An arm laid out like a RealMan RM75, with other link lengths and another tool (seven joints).
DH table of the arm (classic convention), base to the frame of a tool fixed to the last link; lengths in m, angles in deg. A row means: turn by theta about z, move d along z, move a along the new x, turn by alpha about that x. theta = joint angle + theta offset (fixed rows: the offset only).
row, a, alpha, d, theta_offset
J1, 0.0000, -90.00, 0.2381, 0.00
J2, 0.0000, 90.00, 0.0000, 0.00
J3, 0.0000, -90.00, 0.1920, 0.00
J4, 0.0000, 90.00, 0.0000, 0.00
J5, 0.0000, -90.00, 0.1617, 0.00
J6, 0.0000, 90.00, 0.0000, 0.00
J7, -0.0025, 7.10, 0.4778, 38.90
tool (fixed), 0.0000, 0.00, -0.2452, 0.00
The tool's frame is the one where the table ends.
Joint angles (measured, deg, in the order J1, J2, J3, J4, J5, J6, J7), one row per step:
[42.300 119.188 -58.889 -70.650 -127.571 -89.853 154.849]
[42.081 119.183 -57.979 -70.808 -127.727 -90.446 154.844]
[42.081 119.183 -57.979 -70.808 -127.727 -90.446 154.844]
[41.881 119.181 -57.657 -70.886 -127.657 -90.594 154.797]
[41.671 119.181 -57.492 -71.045 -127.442 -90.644 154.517]
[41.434 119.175 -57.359 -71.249 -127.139 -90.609 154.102]
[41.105 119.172 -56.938 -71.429 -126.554 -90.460 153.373]
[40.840 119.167 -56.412 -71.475 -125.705 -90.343 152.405]
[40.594 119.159 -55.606 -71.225 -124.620 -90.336 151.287]
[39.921 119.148 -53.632 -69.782 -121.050 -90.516 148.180]
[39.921 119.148 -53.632 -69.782 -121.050 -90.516 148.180]
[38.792 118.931 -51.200 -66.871 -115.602 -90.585 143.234]
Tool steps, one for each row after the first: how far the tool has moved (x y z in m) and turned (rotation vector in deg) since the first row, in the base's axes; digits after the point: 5 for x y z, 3 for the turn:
[0.00190 0.00021 0.00247 0.135 0.267 -0.565]
[0.00190 0.00021 0.00247 0.135 0.267 -0.565]
[0.00269 0.00030 0.00355 0.244 0.476 -0.795]
[0.00268 0.00021 0.00449 0.398 0.675 -0.636]
[0.00232 0.00027 0.00563 0.650 0.906 -0.303]
[0.00138 0.00102 0.00795 1.182 1.502 0.158]
[-0.00060 0.00154 0.01048 1.672 2.347 0.838]
[-0.00277 0.00187 0.01338 2.072 3.551 1.402]
[-0.00921 0.00056 0.01983 2.522 7.394 2.757]
[-0.00921 0.00056 0.01983 2.522 7.394 2.757]
[-0.01607 -0.00111 0.02975 3.495 12.952 4.667]

